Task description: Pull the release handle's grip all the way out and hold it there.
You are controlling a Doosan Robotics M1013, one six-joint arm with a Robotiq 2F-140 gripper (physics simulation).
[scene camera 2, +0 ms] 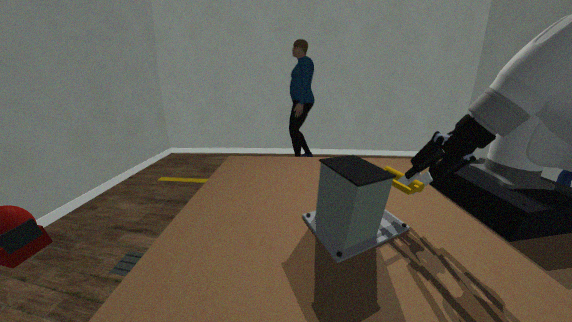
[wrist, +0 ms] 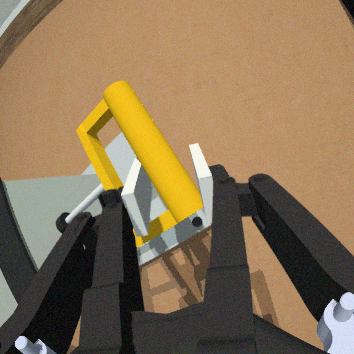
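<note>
The yellow release handle's grip [scene camera 2: 411, 187] [wrist: 152, 150] stands out from the side of a grey-green box [scene camera 2: 350, 212] with a black top, with a gap between grip and box. In the wrist view a thin pale rod [wrist: 85, 203] runs from the yellow frame toward the box. My gripper [scene camera 2: 418, 178] [wrist: 169, 166] is shut on the grip's bar, with one white fingertip pad on each side of it. The bar's far end sticks out past the pads. The handle's inner side is partly hidden by the left finger.
The box stands on a light base plate [scene camera 2: 395, 226] with dark bolts, on the brown table [scene camera 2: 240, 220]. A person [scene camera 2: 302, 82] in a blue top is beyond the table. A red object [scene camera 2: 17, 230] is at the left edge.
</note>
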